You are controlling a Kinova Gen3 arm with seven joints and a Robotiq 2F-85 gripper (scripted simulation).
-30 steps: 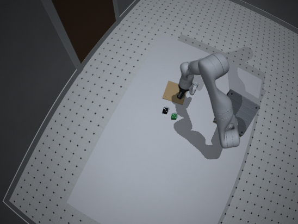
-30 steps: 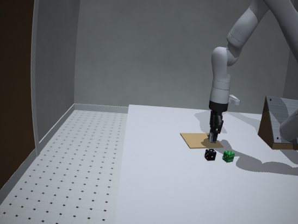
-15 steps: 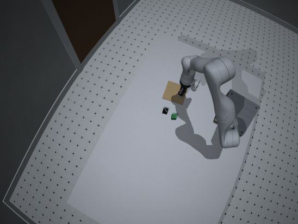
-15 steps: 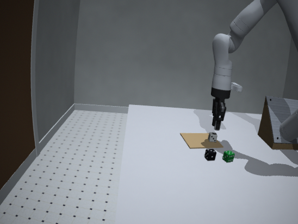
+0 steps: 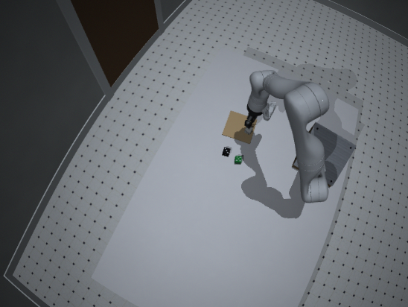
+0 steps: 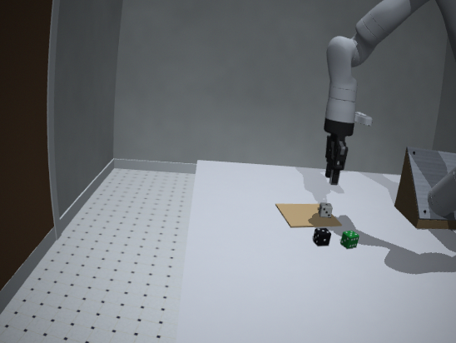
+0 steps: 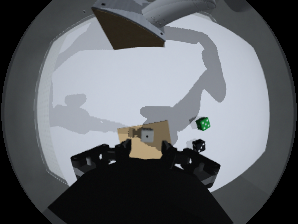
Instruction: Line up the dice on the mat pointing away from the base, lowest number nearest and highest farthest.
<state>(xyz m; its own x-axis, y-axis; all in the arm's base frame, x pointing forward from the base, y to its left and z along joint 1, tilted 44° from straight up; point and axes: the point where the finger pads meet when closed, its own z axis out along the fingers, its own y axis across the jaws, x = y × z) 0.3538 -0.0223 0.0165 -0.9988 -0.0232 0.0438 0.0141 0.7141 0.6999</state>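
Right now the black die is 4 cm ahead of my hand, 15 cm to the left of it and 10 cm below it. The rest, counted from my hand: green die: 3 cm behind, 16 cm to the left, 10 cm below; then white die: 9 cm below; then tan mat: 5 cm ahead, 11 cm below.
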